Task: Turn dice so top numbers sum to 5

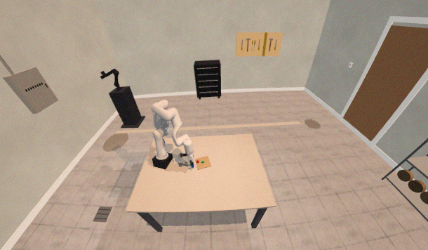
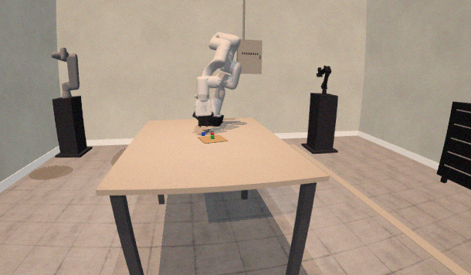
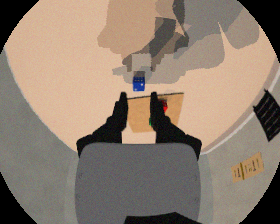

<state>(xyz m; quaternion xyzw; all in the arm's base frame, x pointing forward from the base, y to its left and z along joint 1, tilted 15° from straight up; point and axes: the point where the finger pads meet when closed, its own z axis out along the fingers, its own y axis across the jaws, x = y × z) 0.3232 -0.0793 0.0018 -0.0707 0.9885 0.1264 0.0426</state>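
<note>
My hand is 60 mm above the blue die. The rest, counted from my hand: red die (50 mm ahead, 50 mm to the left, 60 mm below); green die (100 mm ahead, 50 mm to the left, 60 mm below); brown mat (100 mm ahead, 50 mm to the left, 70 mm below).
</note>
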